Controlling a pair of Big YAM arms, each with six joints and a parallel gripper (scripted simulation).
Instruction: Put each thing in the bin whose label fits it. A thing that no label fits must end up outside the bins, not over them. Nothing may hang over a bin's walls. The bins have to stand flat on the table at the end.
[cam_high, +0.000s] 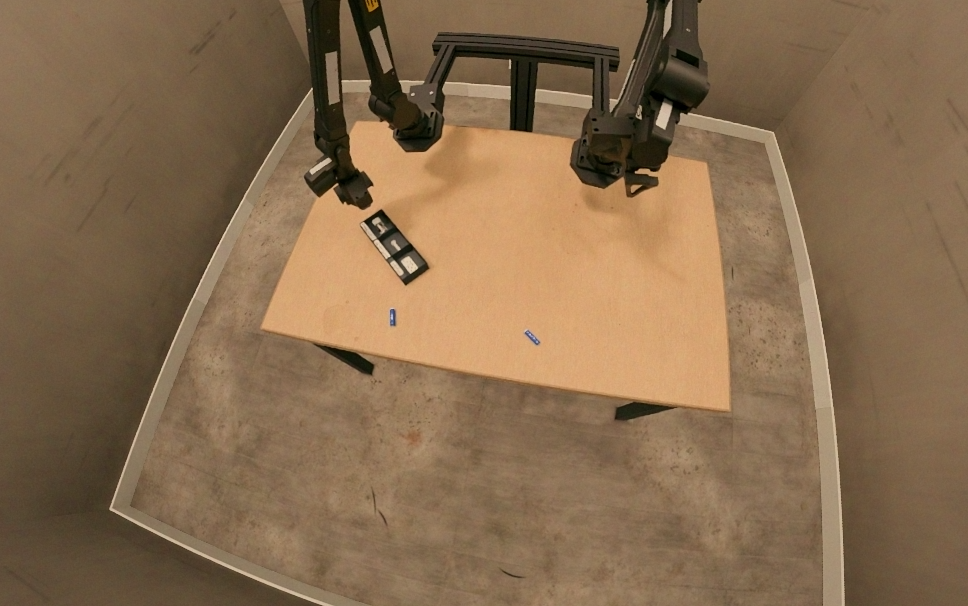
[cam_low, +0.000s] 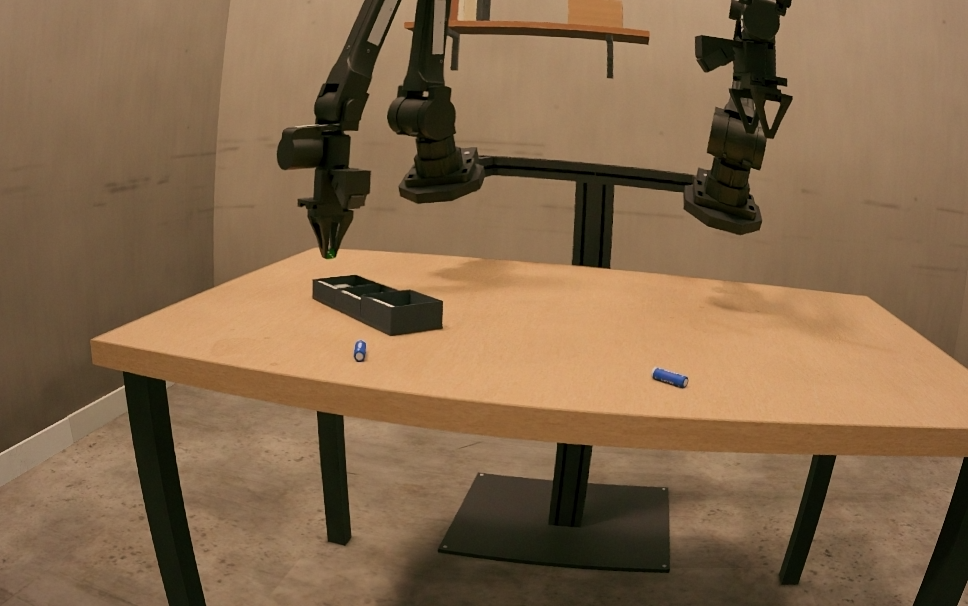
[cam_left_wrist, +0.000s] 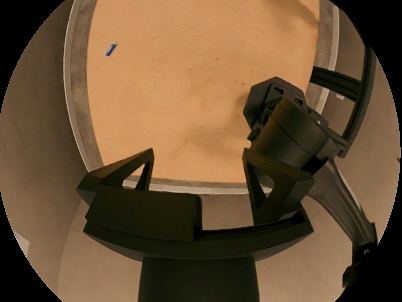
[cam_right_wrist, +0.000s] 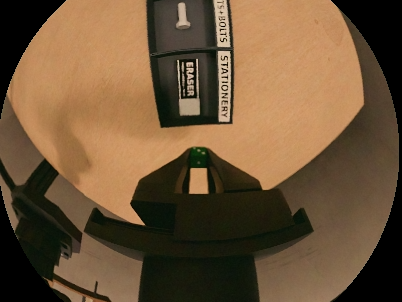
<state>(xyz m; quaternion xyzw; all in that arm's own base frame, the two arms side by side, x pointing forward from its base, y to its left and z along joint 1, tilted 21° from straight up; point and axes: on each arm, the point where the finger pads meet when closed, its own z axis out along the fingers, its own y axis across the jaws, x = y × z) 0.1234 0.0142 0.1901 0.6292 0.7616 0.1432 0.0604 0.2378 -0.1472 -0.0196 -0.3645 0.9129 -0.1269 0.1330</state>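
Right now the eraser is 20 mm ahead of my right hand, 50 mm to the left of it and 60 mm below it. From my right hand the other things lie so: green die (right at my right hand); black bin tray (80 mm ahead, 120 mm to the left, 50 mm below); white bolt (80 mm ahead, 120 mm to the left, 60 mm below).
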